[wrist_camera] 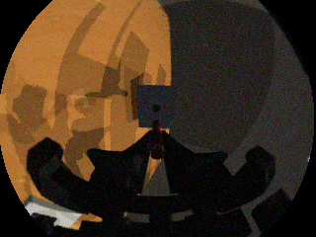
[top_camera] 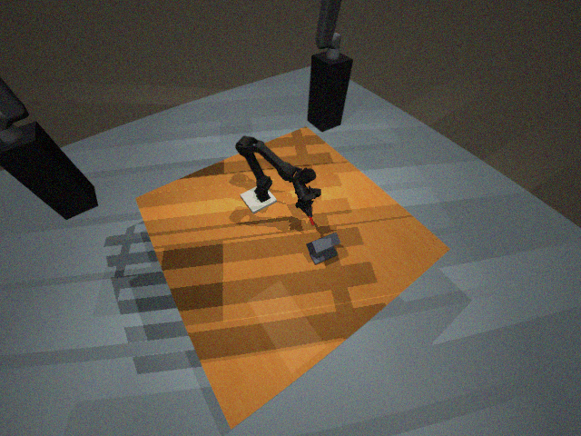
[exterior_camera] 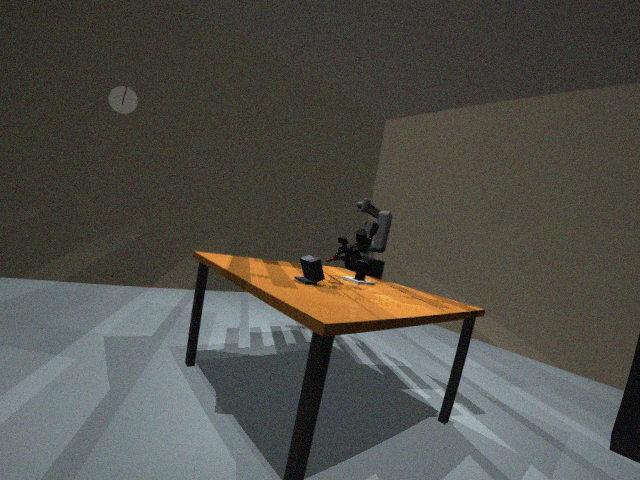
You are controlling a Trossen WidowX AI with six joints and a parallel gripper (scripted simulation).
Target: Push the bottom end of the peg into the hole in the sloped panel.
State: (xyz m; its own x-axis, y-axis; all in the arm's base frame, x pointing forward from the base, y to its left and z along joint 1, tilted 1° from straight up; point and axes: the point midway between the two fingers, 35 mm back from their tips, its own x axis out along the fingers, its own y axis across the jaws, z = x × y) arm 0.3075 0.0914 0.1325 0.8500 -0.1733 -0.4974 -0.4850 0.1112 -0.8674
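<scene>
Now: the grey sloped panel 120 mm ahead of my gripper tip, 10 mm to the right of it and 70 mm below it. Also, from my gripper tip: dark red peg: 10 mm behind, 10 mm above.
</scene>
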